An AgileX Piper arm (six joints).
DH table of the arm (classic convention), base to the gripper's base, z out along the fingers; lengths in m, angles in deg. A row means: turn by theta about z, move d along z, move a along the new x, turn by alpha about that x. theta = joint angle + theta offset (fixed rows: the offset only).
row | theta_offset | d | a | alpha
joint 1 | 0.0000 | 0.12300 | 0.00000 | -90.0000
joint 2 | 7.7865 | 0.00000 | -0.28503 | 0.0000
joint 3 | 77.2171 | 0.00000 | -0.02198 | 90.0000
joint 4 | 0.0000 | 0.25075 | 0.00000 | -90.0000
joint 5 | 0.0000 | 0.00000 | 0.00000 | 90.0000
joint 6 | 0.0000 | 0.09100 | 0.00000 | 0.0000
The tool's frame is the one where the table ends.
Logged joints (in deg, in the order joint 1, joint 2, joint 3, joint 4, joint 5, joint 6), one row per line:
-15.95 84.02 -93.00 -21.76 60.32 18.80
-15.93 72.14 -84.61 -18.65 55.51 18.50
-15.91 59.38 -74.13 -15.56 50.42 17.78
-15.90 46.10 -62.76 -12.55 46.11 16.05
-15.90 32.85 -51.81 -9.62 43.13 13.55
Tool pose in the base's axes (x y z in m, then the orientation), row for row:
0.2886 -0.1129 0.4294 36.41 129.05 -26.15
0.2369 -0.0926 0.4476 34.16 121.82 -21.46
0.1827 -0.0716 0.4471 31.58 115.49 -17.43
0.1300 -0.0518 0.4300 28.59 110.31 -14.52
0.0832 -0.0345 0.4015 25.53 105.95 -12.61
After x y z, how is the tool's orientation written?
As a rotation vector, in degrees.
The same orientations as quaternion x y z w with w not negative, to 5 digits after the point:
0.24764 0.87773 -0.17786 0.36963
0.23959 0.85441 -0.15051 0.43581
0.22716 0.83074 -0.12538 0.49249
0.20976 0.80931 -0.10653 0.53821
0.19028 0.78967 -0.09399 0.57565

